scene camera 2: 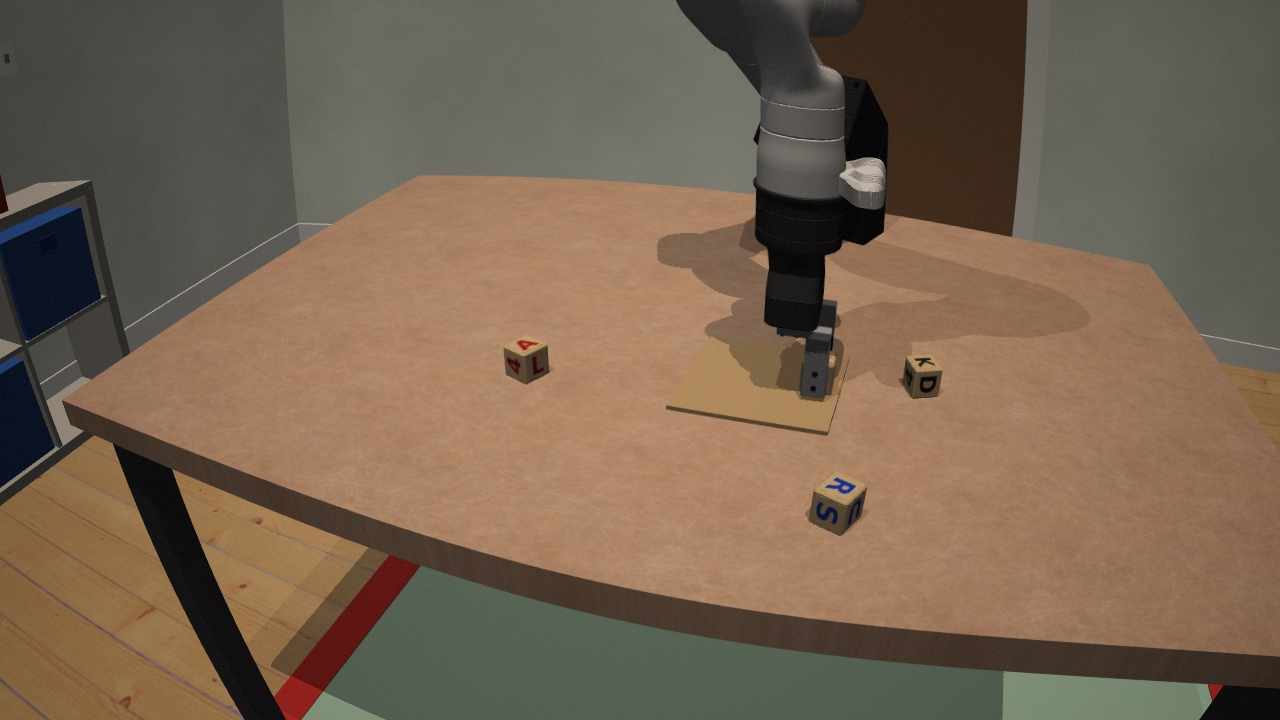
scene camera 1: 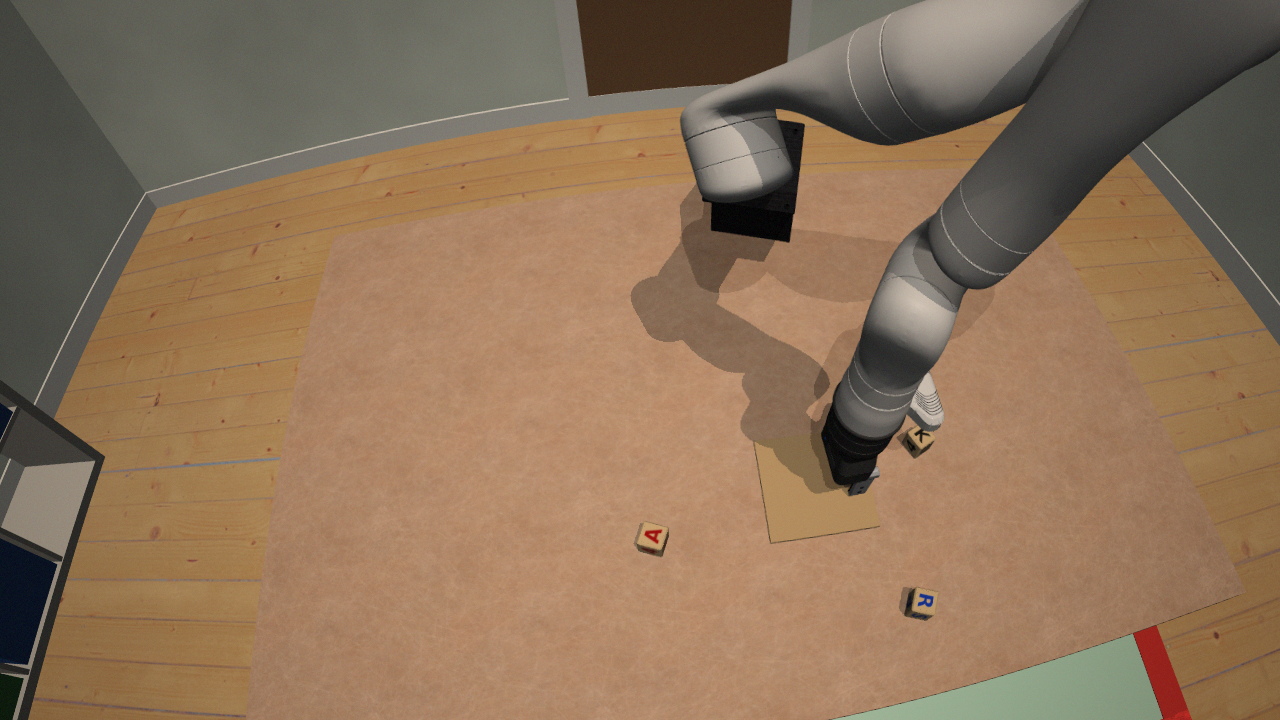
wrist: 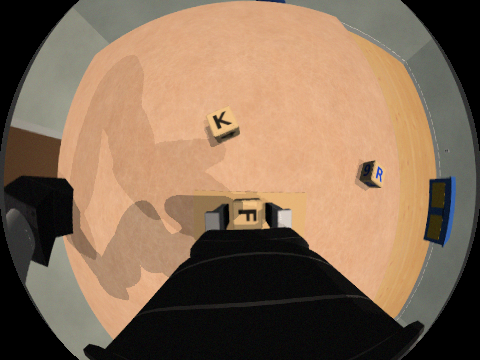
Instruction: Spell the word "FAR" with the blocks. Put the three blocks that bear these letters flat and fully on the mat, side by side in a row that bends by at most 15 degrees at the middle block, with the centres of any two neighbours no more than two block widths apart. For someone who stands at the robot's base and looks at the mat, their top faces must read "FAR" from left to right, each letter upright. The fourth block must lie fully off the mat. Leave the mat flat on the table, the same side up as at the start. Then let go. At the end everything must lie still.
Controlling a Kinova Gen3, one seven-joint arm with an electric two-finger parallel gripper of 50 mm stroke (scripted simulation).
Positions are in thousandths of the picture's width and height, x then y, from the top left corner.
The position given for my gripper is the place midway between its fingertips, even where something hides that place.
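A tan mat is visible to me in the wrist view (426, 557), in scene camera 1 (626, 695) and in scene camera 2 (582, 530). My gripper appears in those views too: in the wrist view (516, 590), in scene camera 1 (665, 659) and in scene camera 2 (637, 528).
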